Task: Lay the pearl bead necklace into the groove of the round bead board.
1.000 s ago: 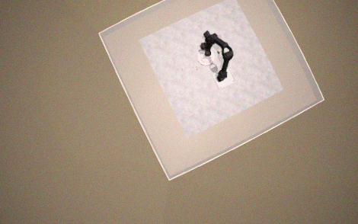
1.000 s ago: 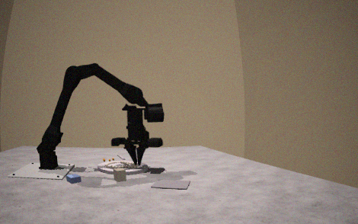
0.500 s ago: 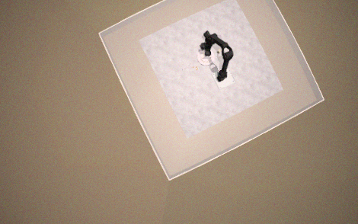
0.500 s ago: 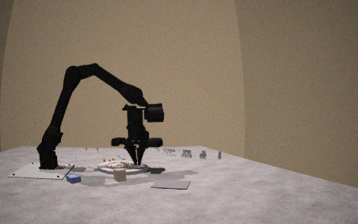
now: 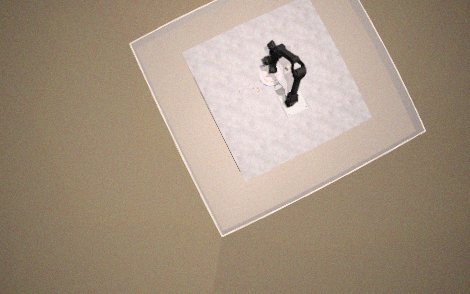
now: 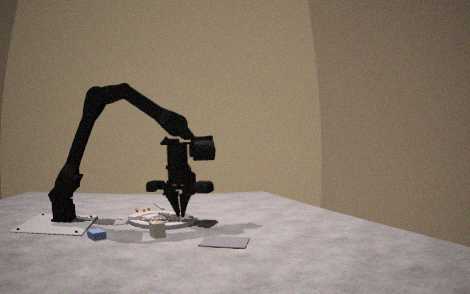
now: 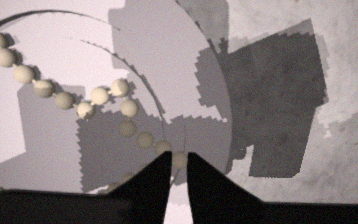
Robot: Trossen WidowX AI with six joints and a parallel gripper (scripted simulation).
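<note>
The round bead board is 60 mm behind my gripper tip, 30 mm to the left of it and 10 mm below it. Round my gripper tip: flat grey plate 90 mm ahead, 200 mm to the right, 20 mm below; cream cube 60 mm behind, 140 mm to the right; blue block 210 mm behind, 170 mm to the right, 10 mm below.
</note>
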